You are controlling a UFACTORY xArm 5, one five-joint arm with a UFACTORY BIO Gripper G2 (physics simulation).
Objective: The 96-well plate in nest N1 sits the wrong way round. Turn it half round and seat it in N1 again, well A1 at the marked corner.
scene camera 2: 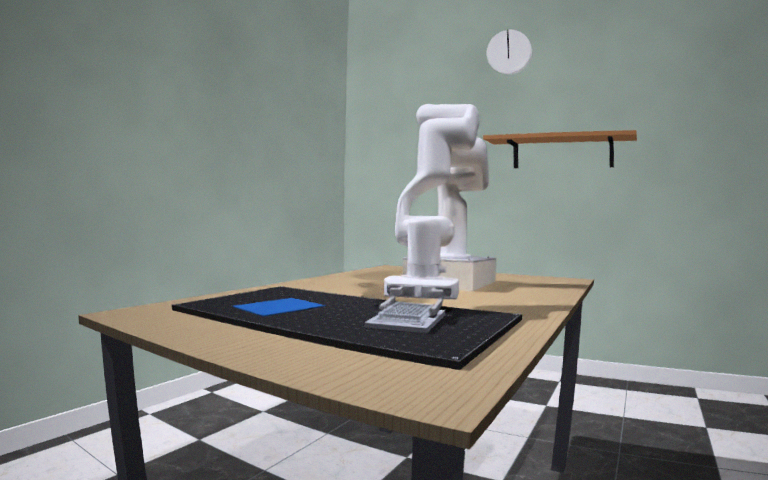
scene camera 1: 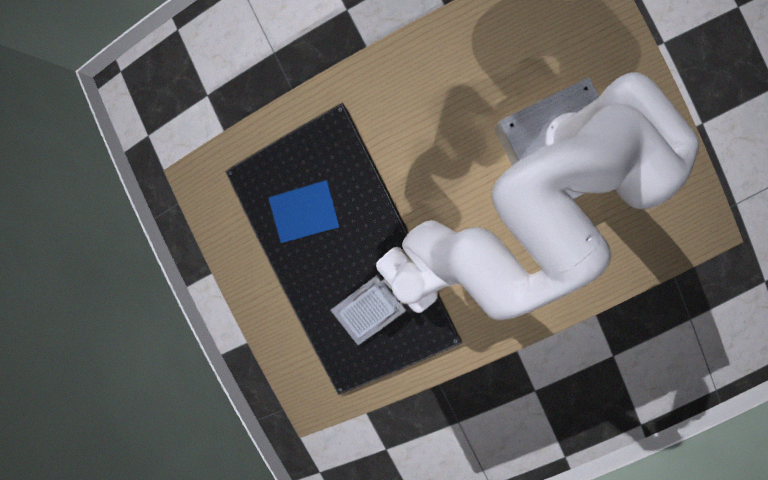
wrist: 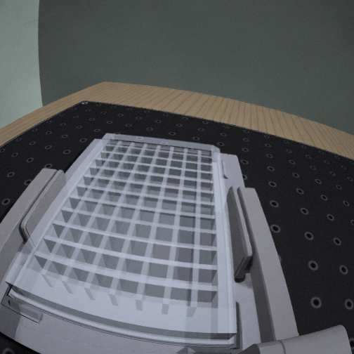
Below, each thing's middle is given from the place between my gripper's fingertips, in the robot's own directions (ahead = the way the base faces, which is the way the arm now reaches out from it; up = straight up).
Right now my hand is 20 mm above the grey nest N1 (scene camera 2: 430,321) and 10 mm past it. Also, from my hand: clear 96-well plate (scene camera 1: 372,307): 10 mm behind; then blue rectangle (scene camera 1: 308,210): 310 mm to the right, 20 mm below, 20 mm ahead.
